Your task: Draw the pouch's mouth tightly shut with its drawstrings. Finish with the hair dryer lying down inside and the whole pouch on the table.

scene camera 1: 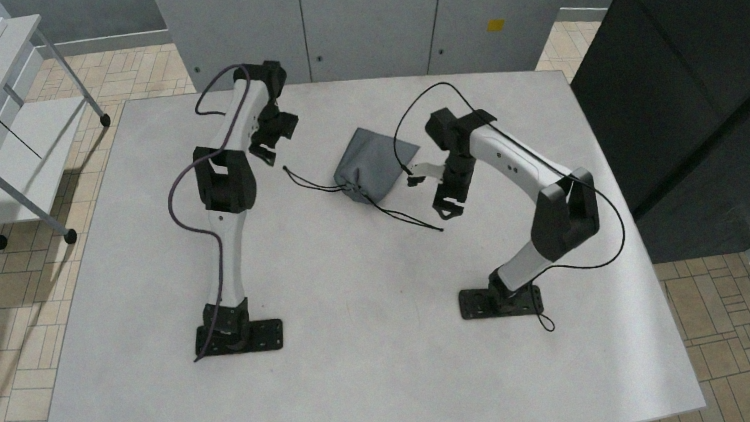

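The grey pouch [373,157] lies flat on the table between the arms. Its gathered mouth [356,187] is bunched into small folds at its lower edge, and whether any gap remains there is too small to tell. One black drawstring [313,185] runs from the mouth to the upper left, its end near my left gripper. The other drawstring [401,215] runs to the lower right, its end below my right gripper. My left gripper [276,140] is open and apart from the string. My right gripper [432,194] is open and apart from its string. The hair dryer does not show.
The white table [335,325] carries both arm bases [264,334] [474,304]. A cable loops from the right arm over the pouch's right corner. Grey cabinets [367,36] stand behind the table, a white cart [39,157] at the left, and a dark cabinet [676,131] at the right.
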